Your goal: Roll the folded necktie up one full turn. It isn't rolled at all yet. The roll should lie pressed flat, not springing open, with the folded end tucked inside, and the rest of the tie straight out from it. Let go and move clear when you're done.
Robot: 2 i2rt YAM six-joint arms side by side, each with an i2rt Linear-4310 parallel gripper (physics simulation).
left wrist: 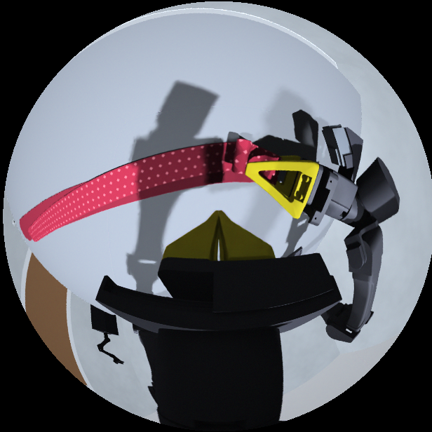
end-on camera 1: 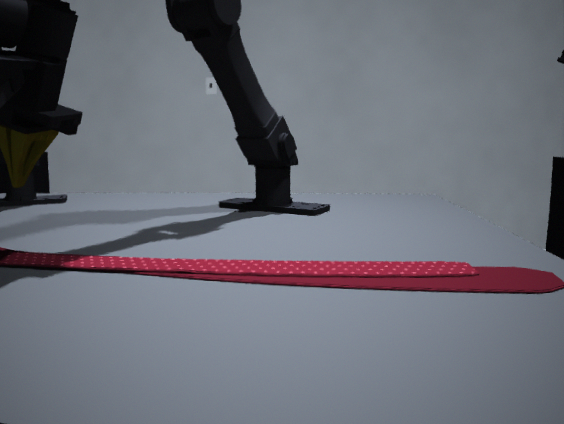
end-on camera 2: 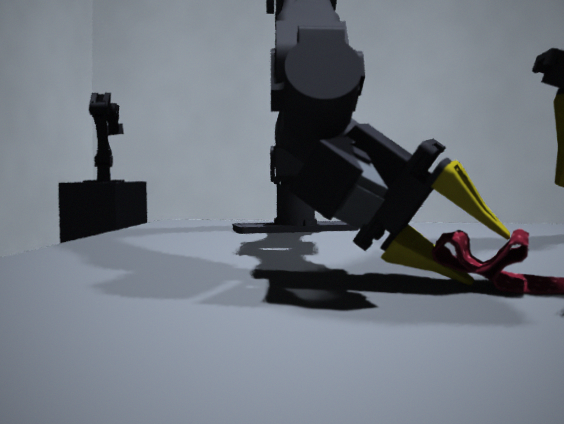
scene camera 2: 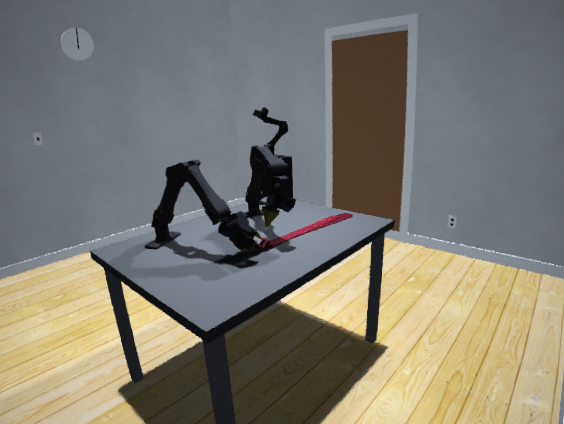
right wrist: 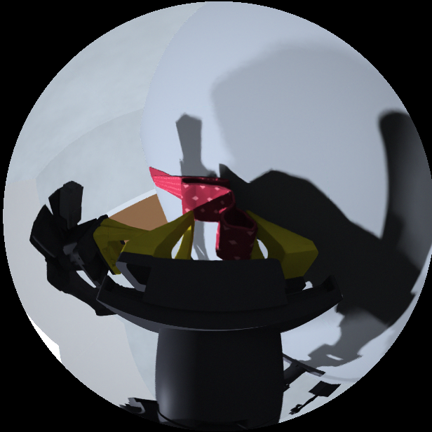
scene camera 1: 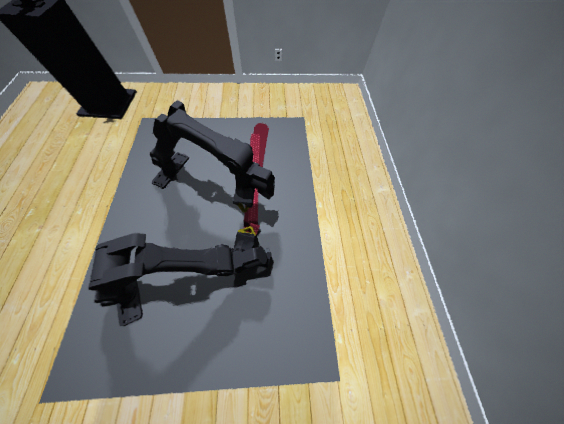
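Note:
The red dotted necktie point(scene camera 1: 259, 145) point(scene camera 2: 310, 229) point(end-on camera 1: 300, 267) point(left wrist: 175, 165) lies lengthwise, its far stretch flat and straight. Its near end point(end-on camera 2: 517, 247) point(right wrist: 237, 242) stands up in loose, wavy loops with gaps, above the flat part. My right gripper point(scene camera 1: 247, 230) point(end-on camera 2: 490, 260) point(right wrist: 219, 215) is tilted low at this end; its fingers are apart, one tip above and one near the table, with loops between them. My left gripper point(scene camera 2: 270, 225) point(end-on camera 1: 19, 186) point(left wrist: 218, 216) is shut and empty, pointing down above the table beside the tie. In end-on camera 2 it is mostly cut off.
Both arms stand on the grey table point(scene camera 1: 290, 340) point(scene camera 2: 200, 300). The two grippers are close together near the looped end. Arm shadows cross the tie and table. A black pedestal point(scene camera 1: 75, 60) point(end-on camera 2: 102, 210) stands beyond the table.

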